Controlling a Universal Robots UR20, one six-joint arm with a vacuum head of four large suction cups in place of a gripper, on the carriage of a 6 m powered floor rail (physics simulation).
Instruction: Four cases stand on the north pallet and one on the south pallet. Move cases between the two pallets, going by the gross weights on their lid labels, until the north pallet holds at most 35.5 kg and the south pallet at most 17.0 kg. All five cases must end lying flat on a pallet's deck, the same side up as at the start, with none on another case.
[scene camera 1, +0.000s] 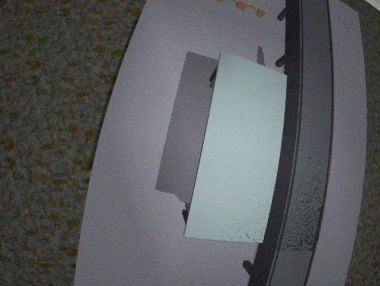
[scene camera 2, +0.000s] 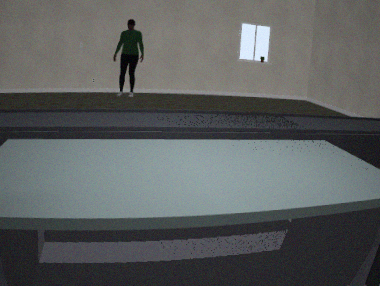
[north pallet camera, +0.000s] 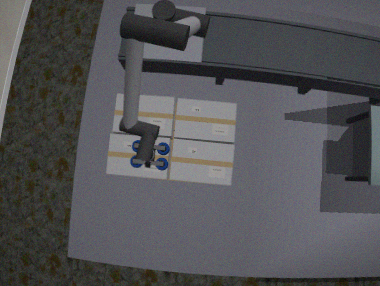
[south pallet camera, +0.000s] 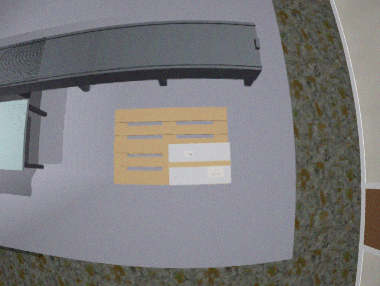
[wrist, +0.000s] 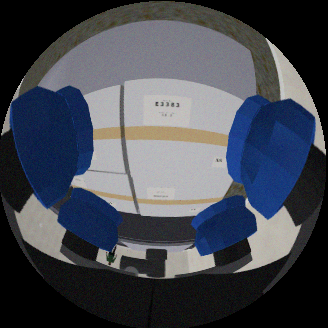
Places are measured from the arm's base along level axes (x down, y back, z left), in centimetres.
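Pixels of known places: end effector, tool point: (wrist: 157, 192); arm's base, origin of the base link: (wrist: 156, 249).
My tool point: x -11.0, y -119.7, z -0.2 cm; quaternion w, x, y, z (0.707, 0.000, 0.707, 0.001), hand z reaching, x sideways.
Observation:
For each thing: its top centre in the pictures, then the offset to it from my tool point. Level surfaces: height alone.
- lower-left case, middle of its top: (wrist: 205, 136) (north pallet camera: 137, 156) dx +25.3, dy -0.4, dz -15.8 cm
- lower-right case, middle of its top: (wrist: 73, 136) (north pallet camera: 202, 162) dx +27.8, dy -0.2, dz +44.2 cm
- upper-right case, middle of its top: (wrist: 95, 192) (north pallet camera: 205, 119) dx +29.4, dy +39.8, dz +44.3 cm
- upper-left case, middle of its top: (wrist: 183, 201) (north pallet camera: 143, 114) dx +28.6, dy +40.0, dz -15.6 cm
- pale green table, its level: dx +15.0 cm
My suction head (north pallet camera: 149, 155) hangs over the lower-left case (north pallet camera: 119, 166) (wrist: 172, 152) of the north pallet, its cups holding nothing. The wrist view shows that case's label E3383 upright; its weight is too blurred to read. The lower-right case (north pallet camera: 195, 173) (wrist: 105, 111), upper-right case (north pallet camera: 202, 109) and upper-left case (north pallet camera: 161, 106) lie flat beside it in a two-by-two block. The arm partly covers the upper-left case. The north pallet is almost hidden under them. A white case (south pallet camera: 189, 176) with a tan band lies flat on the lower-right part of the south pallet (south pallet camera: 140, 114).
The floor rail (scene camera 1: 316, 110) (north pallet camera: 280, 47) (south pallet camera: 150, 51) runs along both pallets. A pale green table (scene camera 1: 240, 150) (scene camera 2: 190, 175) (north pallet camera: 375, 145) (south pallet camera: 12, 135) stands between the pallets, beside the rail. A person (scene camera 2: 131, 45) in green stands beyond the rail in scene camera 2.

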